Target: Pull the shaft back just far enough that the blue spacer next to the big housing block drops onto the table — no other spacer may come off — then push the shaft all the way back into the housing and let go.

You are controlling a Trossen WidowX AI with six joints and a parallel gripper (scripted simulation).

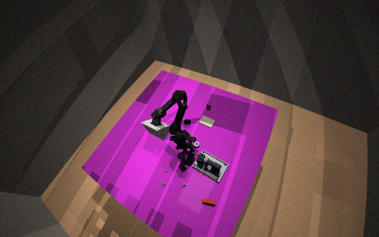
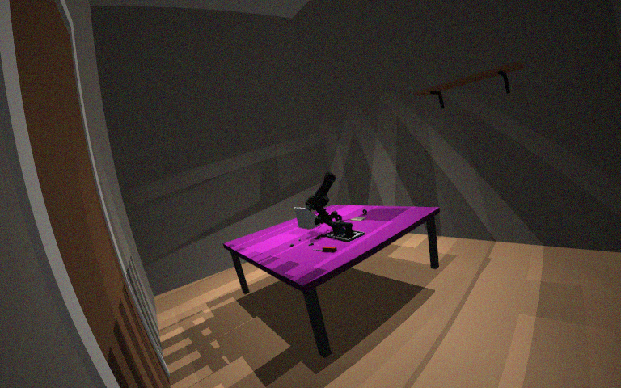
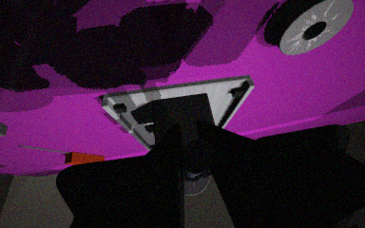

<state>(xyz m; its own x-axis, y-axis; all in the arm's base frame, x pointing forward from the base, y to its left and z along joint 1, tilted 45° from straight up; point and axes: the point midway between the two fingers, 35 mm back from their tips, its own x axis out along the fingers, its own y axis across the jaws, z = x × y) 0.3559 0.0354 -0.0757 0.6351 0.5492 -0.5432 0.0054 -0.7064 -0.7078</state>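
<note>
Right now the dark shaft is 40 mm ahead of my gripper tip and 30 mm above it. Also, from my gripper tip: black disc: 220 mm behind, 210 mm to the left, 20 mm below; then grey ring: 40 mm behind, 90 mm to the left, 50 mm below; then blue spacer: 100 mm ahead, 20 mm below.
</note>
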